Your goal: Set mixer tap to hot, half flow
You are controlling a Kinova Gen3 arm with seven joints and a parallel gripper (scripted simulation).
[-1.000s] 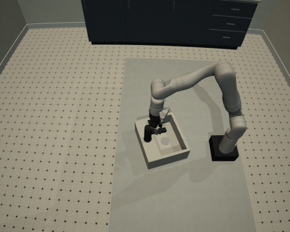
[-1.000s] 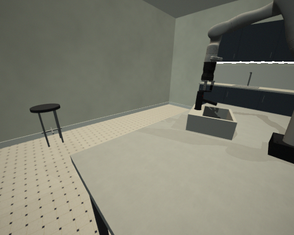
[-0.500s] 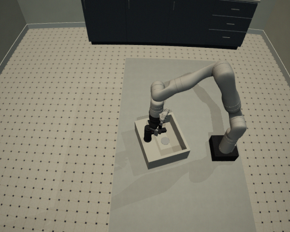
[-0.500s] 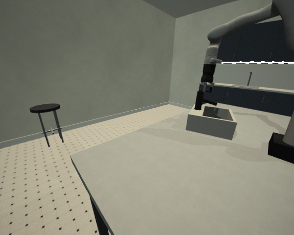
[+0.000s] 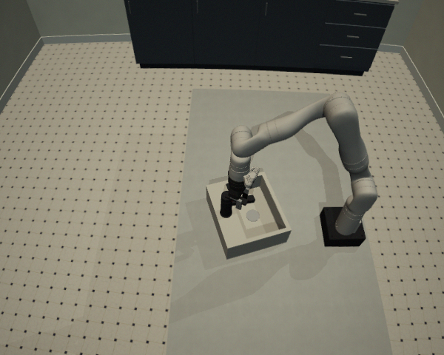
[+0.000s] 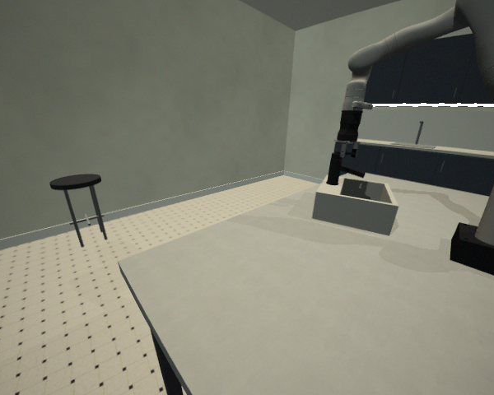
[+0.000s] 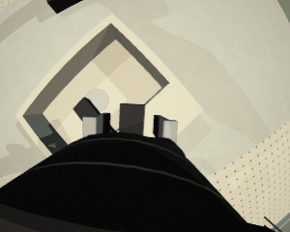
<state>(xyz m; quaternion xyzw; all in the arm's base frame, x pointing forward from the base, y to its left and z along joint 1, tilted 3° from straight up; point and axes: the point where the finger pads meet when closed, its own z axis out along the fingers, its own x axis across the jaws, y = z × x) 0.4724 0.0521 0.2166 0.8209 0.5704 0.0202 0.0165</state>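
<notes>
The lever is 20 mm ahead of my hand and 10 mm to the right of it. Also, from my hand: sink basin (40 mm behind, 70 mm to the right, 240 mm below).
</notes>
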